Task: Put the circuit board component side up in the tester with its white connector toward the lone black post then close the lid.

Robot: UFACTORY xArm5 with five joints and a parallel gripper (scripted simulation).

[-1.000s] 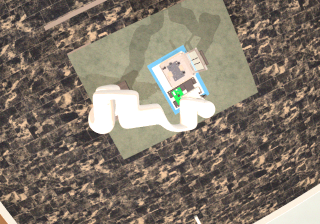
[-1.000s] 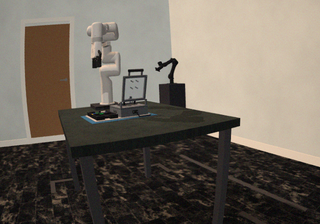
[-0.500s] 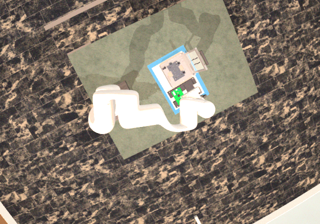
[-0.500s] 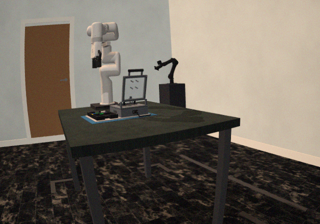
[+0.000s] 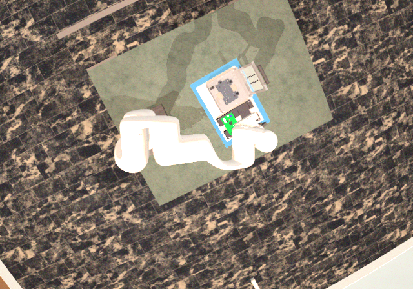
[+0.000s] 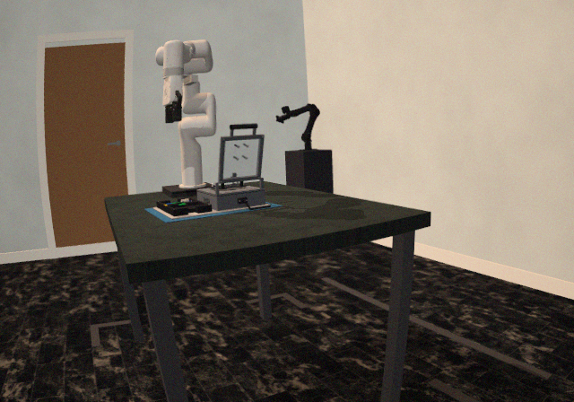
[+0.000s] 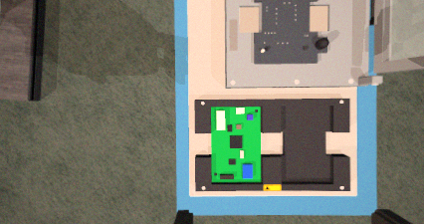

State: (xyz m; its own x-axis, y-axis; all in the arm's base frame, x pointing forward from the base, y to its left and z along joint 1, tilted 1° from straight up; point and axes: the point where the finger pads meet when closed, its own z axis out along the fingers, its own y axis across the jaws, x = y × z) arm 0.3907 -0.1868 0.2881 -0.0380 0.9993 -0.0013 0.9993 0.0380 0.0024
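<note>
Right now my hand is 29 cm above the green circuit board. From my hand the other things lie so: clear lid (18 cm to the left, 18 cm ahead, 13 cm below); then dark nest (24 cm below, 18 cm to the left, 6 cm ahead); then black block (23 cm to the left, 22 cm below, 1 cm behind).
</note>
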